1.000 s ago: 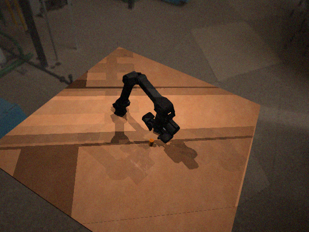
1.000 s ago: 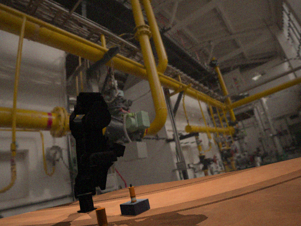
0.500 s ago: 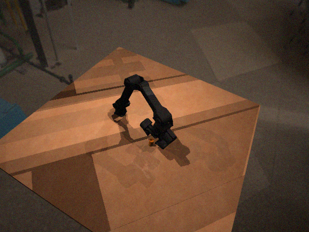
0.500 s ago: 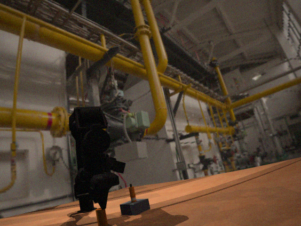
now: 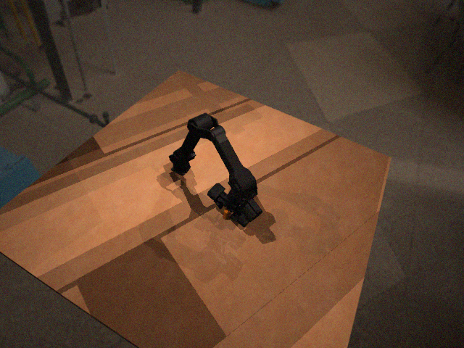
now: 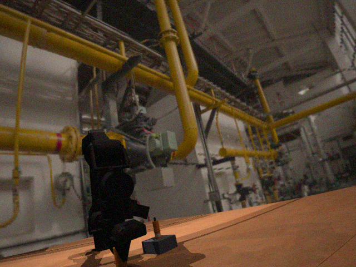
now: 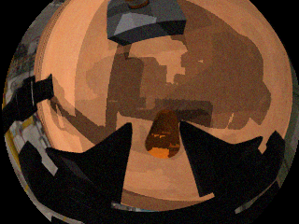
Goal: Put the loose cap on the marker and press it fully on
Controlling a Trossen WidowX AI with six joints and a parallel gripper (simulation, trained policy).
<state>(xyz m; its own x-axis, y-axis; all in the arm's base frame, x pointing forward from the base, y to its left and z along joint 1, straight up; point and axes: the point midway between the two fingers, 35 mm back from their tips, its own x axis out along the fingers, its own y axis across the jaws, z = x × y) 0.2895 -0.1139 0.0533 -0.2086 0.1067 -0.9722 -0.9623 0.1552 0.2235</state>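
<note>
The orange marker is 130 mm to the left of my gripper tip, 50 mm above it and 10 mm ahead of it. The rest, counted from my gripper tip: holder block 130 mm to the left, 10 mm ahead; orange cap 10 mm ahead.
</note>
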